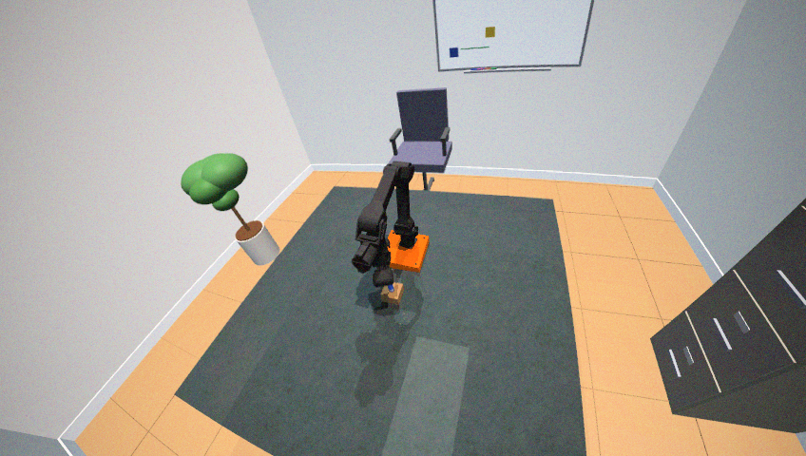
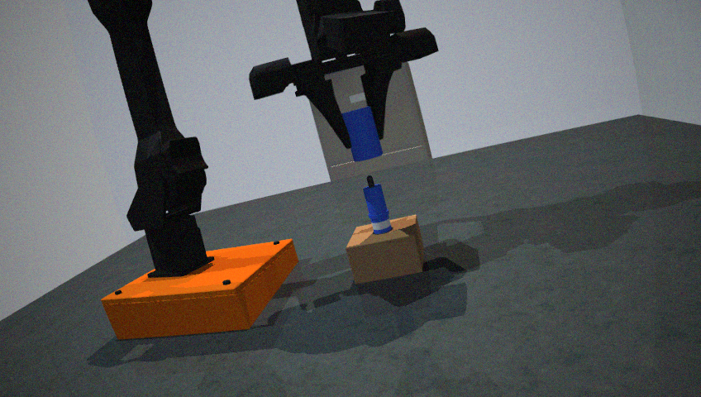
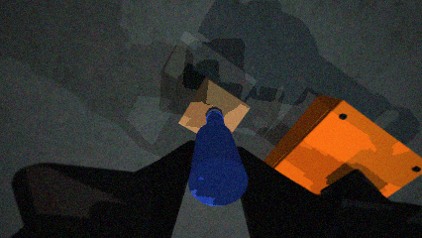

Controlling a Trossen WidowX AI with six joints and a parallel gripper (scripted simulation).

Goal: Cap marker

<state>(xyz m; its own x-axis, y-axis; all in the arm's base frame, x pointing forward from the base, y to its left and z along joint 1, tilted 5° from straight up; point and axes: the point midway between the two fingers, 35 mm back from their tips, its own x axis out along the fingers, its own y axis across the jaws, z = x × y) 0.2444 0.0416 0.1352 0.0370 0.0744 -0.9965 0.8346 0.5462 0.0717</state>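
The white band lies 8 cm below my gripper tip. Round my gripper tip: tan holder block 11 cm below; then blue cap 1 cm above.
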